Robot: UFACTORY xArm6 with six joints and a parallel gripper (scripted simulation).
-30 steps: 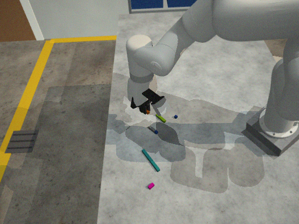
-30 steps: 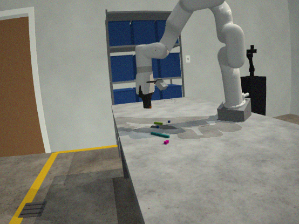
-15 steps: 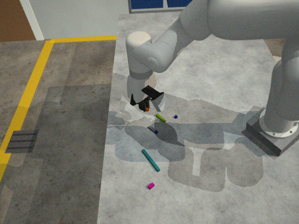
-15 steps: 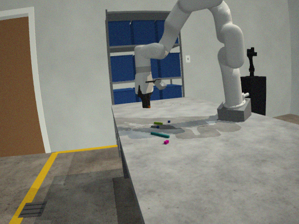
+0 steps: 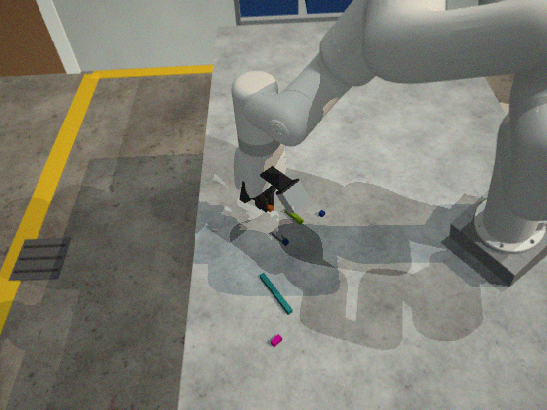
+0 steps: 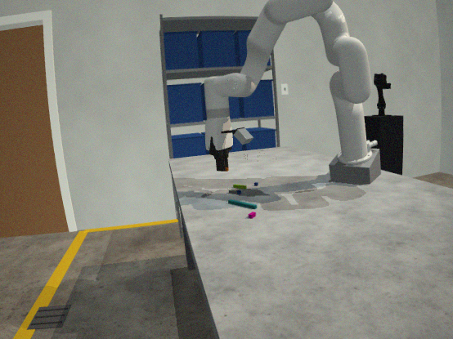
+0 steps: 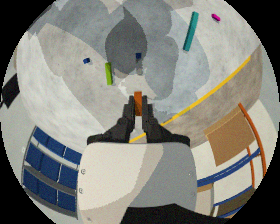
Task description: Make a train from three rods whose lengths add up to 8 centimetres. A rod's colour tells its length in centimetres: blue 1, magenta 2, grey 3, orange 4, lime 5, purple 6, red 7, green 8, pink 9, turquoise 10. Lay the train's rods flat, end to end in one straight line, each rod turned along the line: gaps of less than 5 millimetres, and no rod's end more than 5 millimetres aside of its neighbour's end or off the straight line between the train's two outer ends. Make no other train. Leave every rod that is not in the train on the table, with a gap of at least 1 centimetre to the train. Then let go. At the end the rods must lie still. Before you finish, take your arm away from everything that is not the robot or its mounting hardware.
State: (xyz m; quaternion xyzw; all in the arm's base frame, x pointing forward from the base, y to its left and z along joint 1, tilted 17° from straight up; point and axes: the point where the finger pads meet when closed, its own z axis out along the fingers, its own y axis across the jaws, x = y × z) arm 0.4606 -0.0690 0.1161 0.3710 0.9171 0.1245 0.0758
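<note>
My hand is 90 mm above the grey rod, 30 mm past it and 20 mm to the right of it. Round my hand: turquoise rod (160 mm to the left, 90 mm below, 30 mm behind); orange rod (20 mm below); lime rod (90 mm below, 60 mm behind, 30 mm to the right).
</note>
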